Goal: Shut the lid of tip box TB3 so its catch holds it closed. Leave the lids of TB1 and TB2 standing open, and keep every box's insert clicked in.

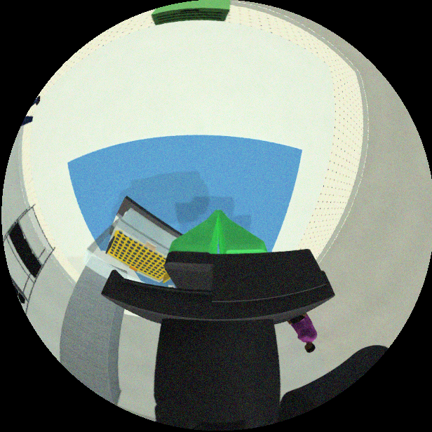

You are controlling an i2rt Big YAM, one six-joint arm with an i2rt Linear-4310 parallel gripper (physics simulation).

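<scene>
A tip box with a yellow perforated insert (137, 254) is left of the fingers, its lower right part hidden behind the gripper body. Its clear lid (150, 223) with a dark rim stands open on the side toward the blue mat's middle. I read no label, so I cannot tell which of TB1, TB2 or TB3 it is. The insert looks seated in the box. No other tip box can be made out; the gripper body hides the area below. My gripper (218, 214) has green fingertips that meet; it is shut and empty, right of the lid rim, over the mat.
The blue mat (190, 152) lies on a pale table (200, 85). A grey block-like column (90, 315) stands at the lower left beside the box. A green slatted object (191, 12) is at the far edge. A person in purple (305, 329) shows at lower right.
</scene>
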